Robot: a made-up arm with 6 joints. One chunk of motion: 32 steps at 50 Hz.
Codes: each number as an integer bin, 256 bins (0 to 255) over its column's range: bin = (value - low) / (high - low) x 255, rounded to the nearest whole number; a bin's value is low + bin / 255 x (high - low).
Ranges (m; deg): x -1.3..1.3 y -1.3..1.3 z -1.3..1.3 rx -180..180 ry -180..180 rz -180..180
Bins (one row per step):
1: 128 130 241 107 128 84
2: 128 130 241 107 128 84
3: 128 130 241 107 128 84
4: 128 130 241 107 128 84
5: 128 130 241 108 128 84
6: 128 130 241 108 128 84
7: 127 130 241 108 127 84
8: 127 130 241 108 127 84
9: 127 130 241 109 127 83
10: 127 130 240 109 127 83
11: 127 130 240 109 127 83
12: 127 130 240 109 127 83
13: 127 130 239 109 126 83
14: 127 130 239 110 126 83
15: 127 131 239 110 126 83
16: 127 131 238 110 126 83
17: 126 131 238 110 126 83
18: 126 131 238 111 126 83
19: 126 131 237 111 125 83
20: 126 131 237 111 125 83
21: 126 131 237 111 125 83
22: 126 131 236 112 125 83
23: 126 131 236 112 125 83
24: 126 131 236 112 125 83
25: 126 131 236 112 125 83
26: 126 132 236 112 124 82
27: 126 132 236 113 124 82
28: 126 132 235 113 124 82
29: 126 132 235 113 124 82
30: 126 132 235 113 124 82
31: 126 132 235 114 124 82
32: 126 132 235 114 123 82
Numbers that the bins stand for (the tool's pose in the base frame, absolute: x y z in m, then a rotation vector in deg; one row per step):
1: 0.0051 0.0255 1.1573 -28.94 0.71 -61.41
2: 0.0051 0.0255 1.1573 -28.94 0.71 -61.41
3: 0.0051 0.0255 1.1573 -28.94 0.71 -61.41
4: 0.0051 0.0255 1.1573 -28.94 0.71 -61.41
5: 0.0051 0.0255 1.1573 -27.53 0.71 -61.41
6: 0.0051 0.0255 1.1573 -27.53 0.71 -61.41
7: -0.0051 0.0255 1.1573 -27.53 -0.71 -61.41
8: -0.0051 0.0255 1.1573 -27.53 -0.71 -61.41
9: -0.0051 0.0255 1.1573 -26.12 -0.71 -62.82
10: -0.0051 0.0255 1.1471 -26.12 -0.71 -62.82
11: -0.0051 0.0255 1.1471 -26.12 -0.71 -62.82
12: -0.0051 0.0255 1.1471 -26.12 -0.71 -62.82
13: -0.0051 0.0255 1.1369 -26.12 -2.12 -62.82
14: -0.0051 0.0255 1.1369 -24.71 -2.12 -62.82
15: -0.0051 0.0357 1.1369 -24.71 -2.12 -62.82
16: -0.0051 0.0357 1.1267 -24.71 -2.12 -62.82
17: -0.0153 0.0357 1.1267 -24.71 -2.12 -62.82
18: -0.0153 0.0357 1.1267 -23.29 -2.12 -62.82
19: -0.0153 0.0357 1.1165 -23.29 -3.53 -62.82
20: -0.0153 0.0357 1.1165 -23.29 -3.53 -62.82
21: -0.0153 0.0357 1.1165 -23.29 -3.53 -62.82
22: -0.0153 0.0357 1.1063 -21.88 -3.53 -62.82
23: -0.0153 0.0357 1.1063 -21.88 -3.53 -62.82
24: -0.0153 0.0357 1.1063 -21.88 -3.53 -62.82
25: -0.0153 0.0357 1.1063 -21.88 -3.53 -62.82
26: -0.0153 0.0459 1.1063 -21.88 -4.94 -64.24
27: -0.0153 0.0459 1.1063 -20.47 -4.94 -64.24
28: -0.0153 0.0459 1.0961 -20.47 -4.94 -64.24
29: -0.0153 0.0459 1.0961 -20.47 -4.94 -64.24
30: -0.0153 0.0459 1.0961 -20.47 -4.94 -64.24
31: -0.0153 0.0459 1.0961 -19.06 -4.94 -64.24
32: -0.0153 0.0459 1.0961 -19.06 -6.35 -64.24

